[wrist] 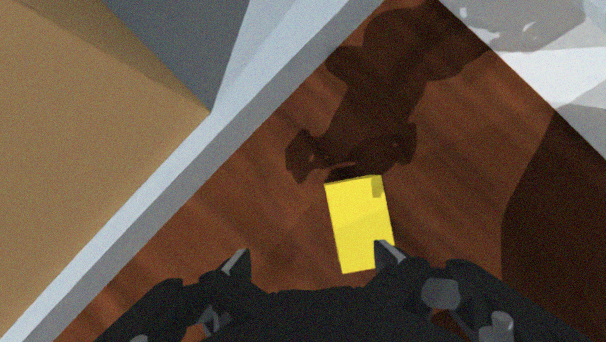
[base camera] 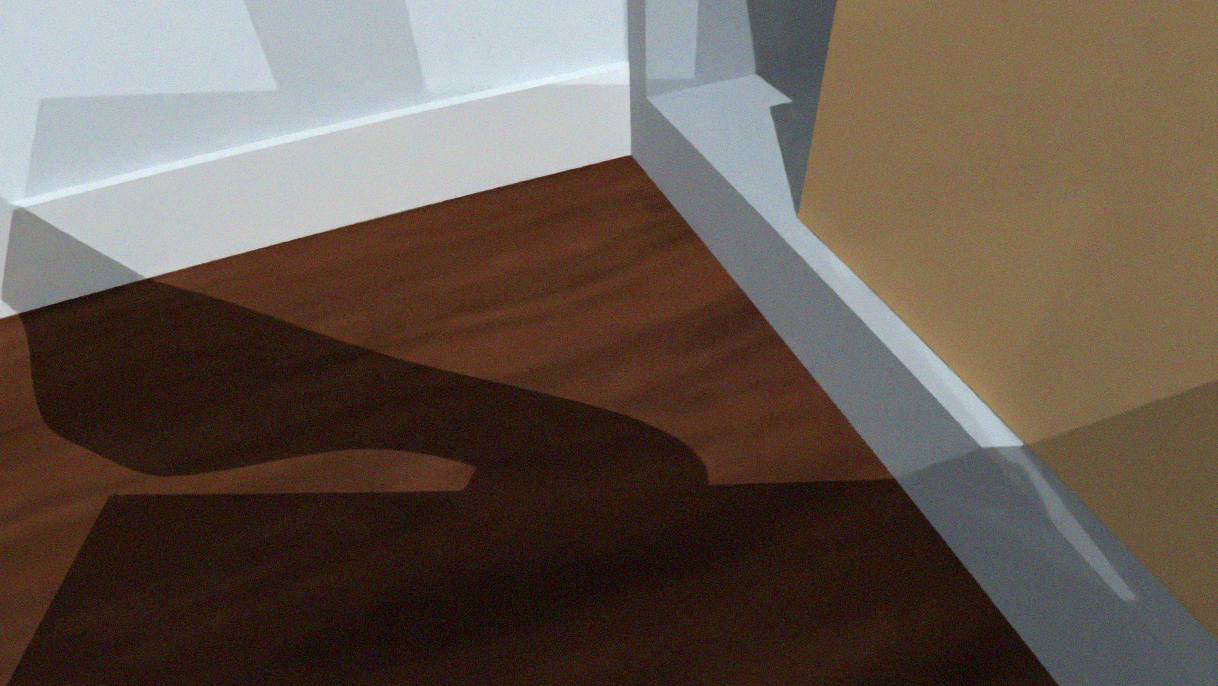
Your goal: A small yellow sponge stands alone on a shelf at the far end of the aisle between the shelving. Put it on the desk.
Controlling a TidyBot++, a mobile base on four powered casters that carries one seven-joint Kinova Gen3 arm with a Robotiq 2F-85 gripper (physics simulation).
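Frame: origin at the arm's base, x right, y ahead, z up, level; metres.
Where they show: gripper, fingertip midpoint: (wrist: pixel 312 258).
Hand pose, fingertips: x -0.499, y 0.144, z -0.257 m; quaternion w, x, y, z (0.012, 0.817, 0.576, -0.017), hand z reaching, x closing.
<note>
After its pixels a point has its place.
The yellow sponge (wrist: pixel 357 220) @[x -0.485, y 0.191, z -0.352 m] lies flat on the brown wood floor (wrist: pixel 450 150) @[x -0.508, y 0.342, z -0.397 m] (base camera: pixel 528 281) @[x -0.070, y 0.502, z -0.397 m] in the wrist view, right of the middle. My gripper (wrist: pixel 312 258) @[x -0.499, y 0.144, z -0.257 m] is open with nothing between its fingers. It is above the floor; its right fingertip overlaps the sponge's lower right corner in the view and hides it. The left fingertip is well to the left of the sponge. Whether the right finger touches the sponge I cannot tell. The sponge and the desk do not show in the base camera view.
A grey shelf base (base camera: pixel 818 340) (wrist: pixel 200 165) runs diagonally along the floor, with a large tan box (base camera: pixel 1022 196) (wrist: pixel 90 125) on it. A white skirting board (base camera: pixel 383 161) @[x -0.197, y 0.606, z -0.344 m] and wall (base camera: pixel 127 51) @[x -0.342, y 0.563, z -0.220 m] meet the shelf base in a corner. Shadows of the arm and base fall on the floor.
</note>
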